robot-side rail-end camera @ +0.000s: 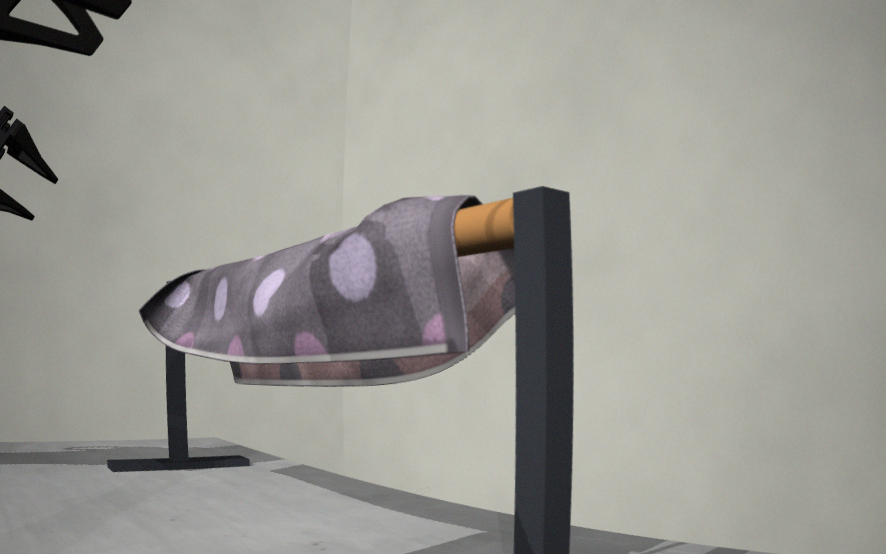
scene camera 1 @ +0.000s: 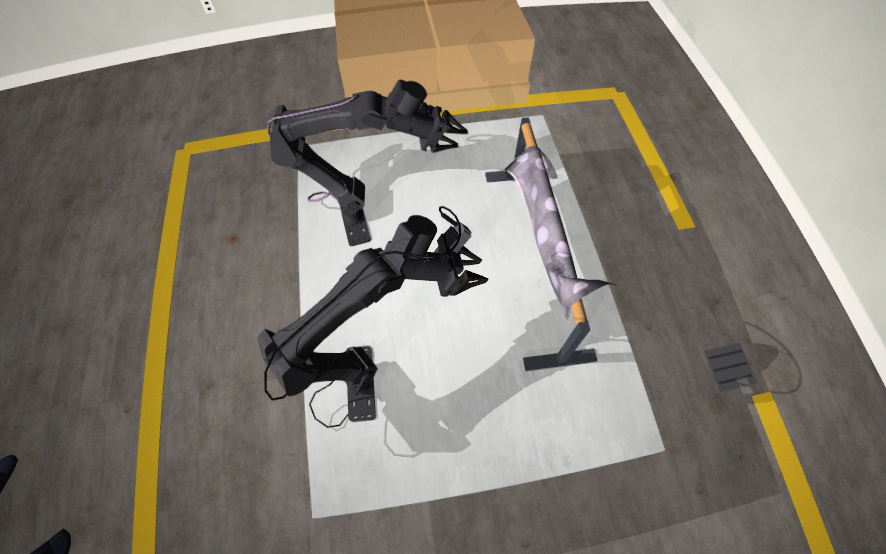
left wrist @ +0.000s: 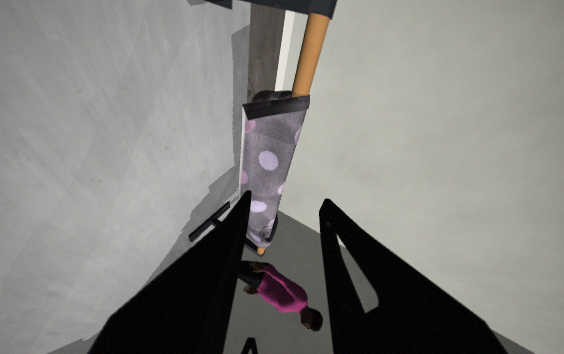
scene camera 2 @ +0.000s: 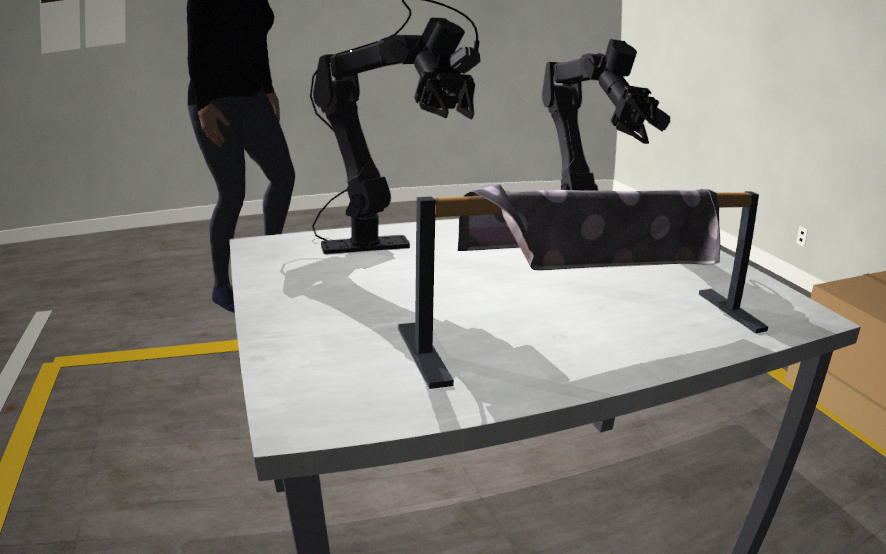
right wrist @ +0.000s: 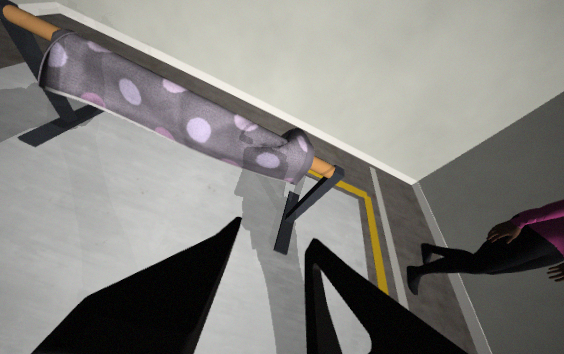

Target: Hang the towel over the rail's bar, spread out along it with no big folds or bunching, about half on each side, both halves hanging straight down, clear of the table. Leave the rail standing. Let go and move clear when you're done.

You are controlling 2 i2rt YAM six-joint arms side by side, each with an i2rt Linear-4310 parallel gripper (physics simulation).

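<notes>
The grey towel with pink dots (scene camera 1: 537, 195) (scene camera 2: 614, 228) (robot-side rail-end camera: 392, 293) (left wrist: 268, 140) (right wrist: 160, 107) is draped over the rail's orange bar (scene camera 1: 527, 134) (scene camera 2: 450, 207) (robot-side rail-end camera: 486, 225) (left wrist: 310, 55) (right wrist: 30, 22), both halves above the table. At its lower end in scene camera 1 it is puckered, with a corner flaring right. In scene camera 2 the front half's left edge slants inward. The rail stands upright. My left gripper (scene camera 1: 461, 139) (scene camera 2: 655, 132) (robot-side rail-end camera: 44, 199) (left wrist: 287, 201) and right gripper (scene camera 1: 484, 270) (scene camera 2: 459, 116) (right wrist: 276, 230) are open, empty and apart from the towel, on the robot's side.
The rail's dark posts (scene camera 2: 424, 274) (robot-side rail-end camera: 542, 365) stand on flat feet (scene camera 1: 559, 359) on the white table (scene camera 1: 457, 483) (scene camera 2: 326, 391). Cardboard boxes (scene camera 1: 434, 58) (scene camera 2: 849, 313) stand on the floor beyond one table end. A person (scene camera 2: 231, 130) stands behind the table.
</notes>
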